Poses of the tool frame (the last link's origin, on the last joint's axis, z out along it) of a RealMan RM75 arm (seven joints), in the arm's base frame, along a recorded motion.
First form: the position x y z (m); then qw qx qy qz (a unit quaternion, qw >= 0).
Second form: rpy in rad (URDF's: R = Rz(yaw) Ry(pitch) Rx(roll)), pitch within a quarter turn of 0, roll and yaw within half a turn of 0; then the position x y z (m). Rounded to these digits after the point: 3 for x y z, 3 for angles.
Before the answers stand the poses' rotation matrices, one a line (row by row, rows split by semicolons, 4 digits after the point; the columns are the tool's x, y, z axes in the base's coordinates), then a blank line. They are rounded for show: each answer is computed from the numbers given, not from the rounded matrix.
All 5 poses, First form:
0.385 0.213 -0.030 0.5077 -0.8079 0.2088 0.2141
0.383 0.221 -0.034 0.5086 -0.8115 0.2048 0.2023
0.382 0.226 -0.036 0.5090 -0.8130 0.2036 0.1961
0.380 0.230 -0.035 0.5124 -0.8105 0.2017 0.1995
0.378 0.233 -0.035 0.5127 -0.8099 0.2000 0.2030
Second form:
0.8211 -0.5548 -0.1339; -0.1200 -0.3972 0.9098; -0.5580 -0.7310 -0.3927
0.8343 -0.5381 -0.1200; -0.1266 -0.3988 0.9083; -0.5366 -0.7425 -0.4008
0.8402 -0.5307 -0.1116; -0.1314 -0.3989 0.9075; -0.5261 -0.7478 -0.4049
0.8390 -0.5314 -0.1167; -0.1225 -0.3935 0.9111; -0.5301 -0.7502 -0.3953
0.8376 -0.5321 -0.1237; -0.1158 -0.3943 0.9117; -0.5339 -0.7493 -0.3919

-2.064 0.592 -0.145 0.385 0.213 -0.030
-2.066 0.566 -0.151 0.383 0.221 -0.034
-2.067 0.554 -0.155 0.382 0.226 -0.036
-2.056 0.559 -0.145 0.380 0.230 -0.035
-2.053 0.563 -0.137 0.378 0.233 -0.035

